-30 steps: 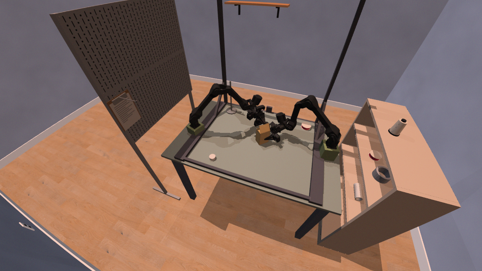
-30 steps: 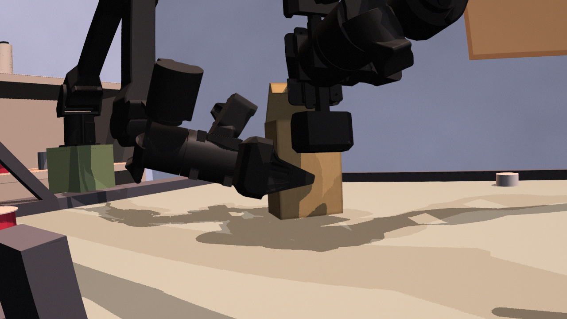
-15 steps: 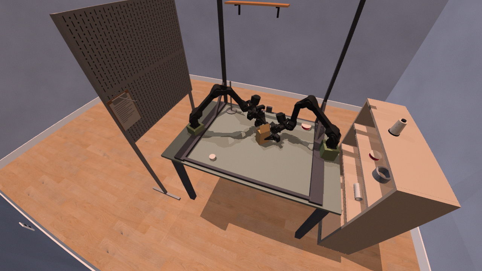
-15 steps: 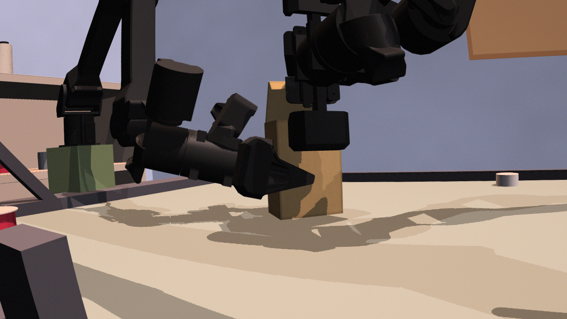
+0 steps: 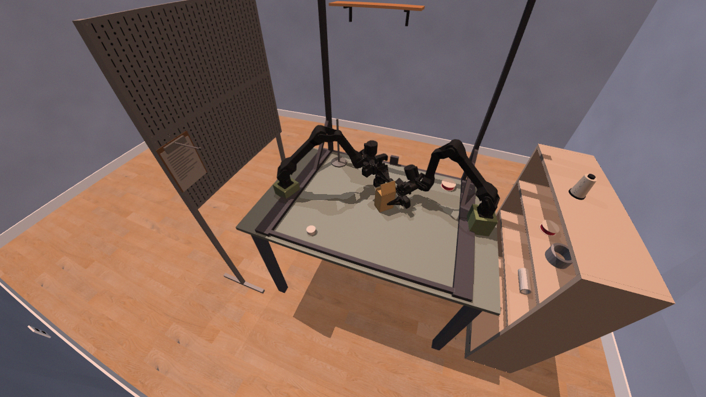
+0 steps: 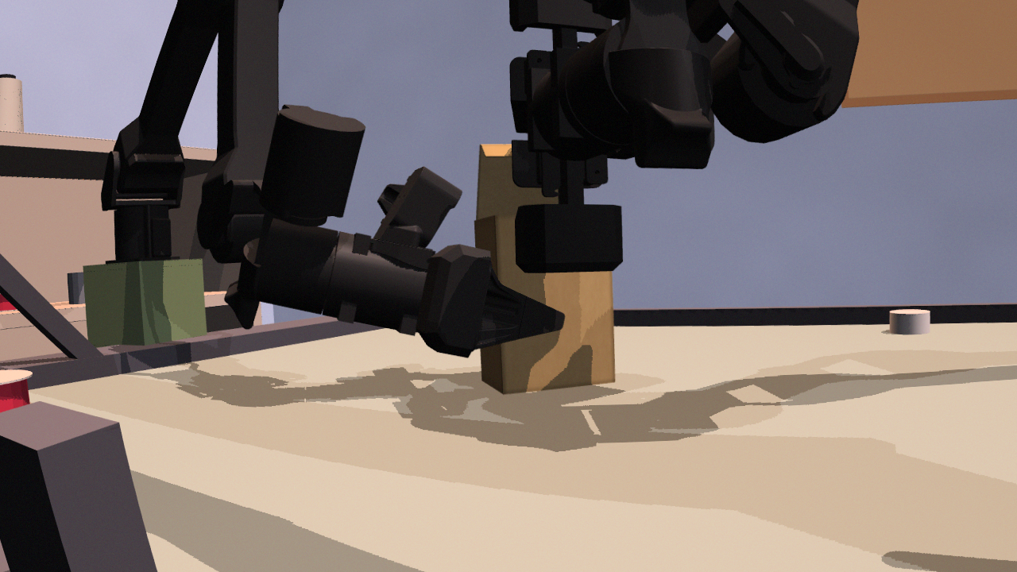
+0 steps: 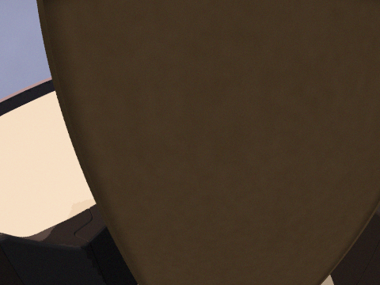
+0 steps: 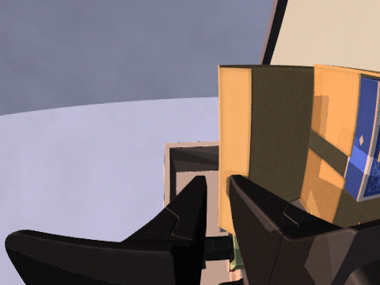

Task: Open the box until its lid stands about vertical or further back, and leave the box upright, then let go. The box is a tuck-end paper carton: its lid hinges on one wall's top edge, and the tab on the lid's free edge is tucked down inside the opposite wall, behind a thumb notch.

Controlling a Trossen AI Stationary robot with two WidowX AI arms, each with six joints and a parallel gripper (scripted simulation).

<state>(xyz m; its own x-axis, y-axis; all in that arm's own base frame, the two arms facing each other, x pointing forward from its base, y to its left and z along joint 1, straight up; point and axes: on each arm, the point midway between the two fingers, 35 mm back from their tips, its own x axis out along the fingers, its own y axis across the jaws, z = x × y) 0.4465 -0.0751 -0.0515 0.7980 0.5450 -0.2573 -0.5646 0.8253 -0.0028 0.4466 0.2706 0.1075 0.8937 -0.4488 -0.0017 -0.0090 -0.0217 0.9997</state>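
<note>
Now: left hand 5 cm below the brown carton, 3 cm short of it and 2 cm to the left of it.
</note>
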